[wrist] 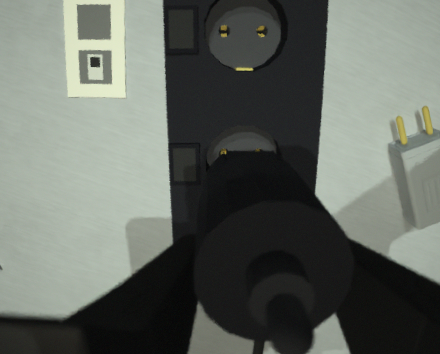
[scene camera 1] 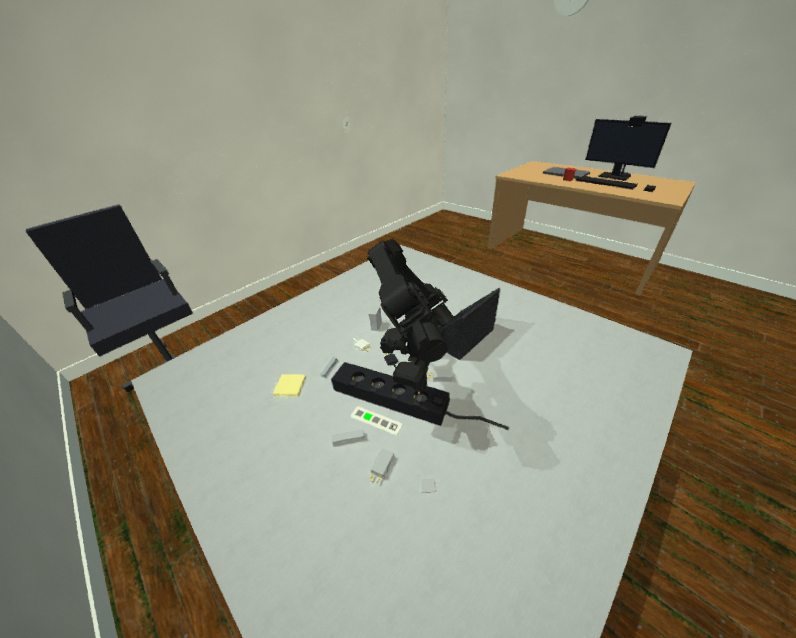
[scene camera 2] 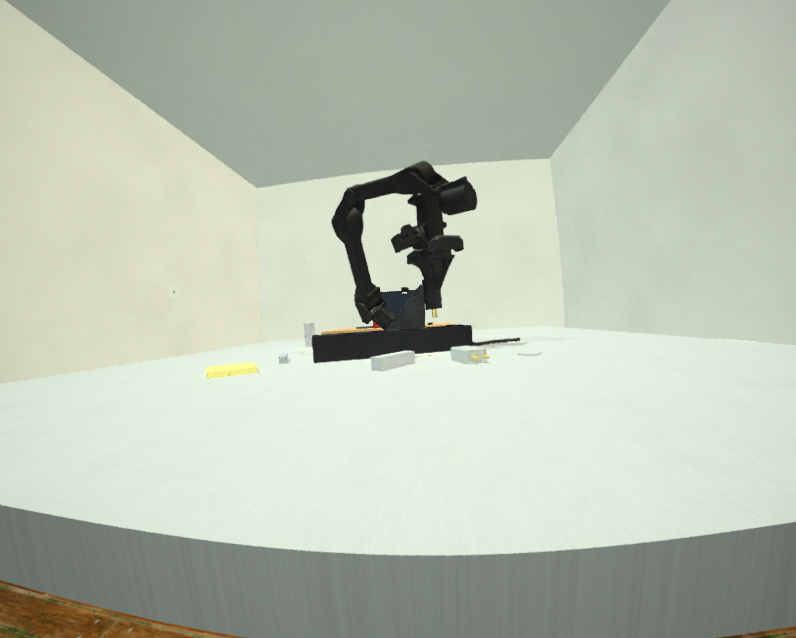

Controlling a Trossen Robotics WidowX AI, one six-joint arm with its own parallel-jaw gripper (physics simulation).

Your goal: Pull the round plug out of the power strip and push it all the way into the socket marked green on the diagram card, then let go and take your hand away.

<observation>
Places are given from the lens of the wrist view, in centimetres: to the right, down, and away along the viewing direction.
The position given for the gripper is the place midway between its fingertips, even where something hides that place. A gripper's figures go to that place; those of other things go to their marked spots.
gripper (wrist: 262, 248): 1, 2, 11
round black plug (wrist: 270, 262): 1, 2, 8
black power strip (wrist: 242, 92): 1, -4, 18
The marked spots on the black power strip and the round black plug are 11 cm apart.
</observation>
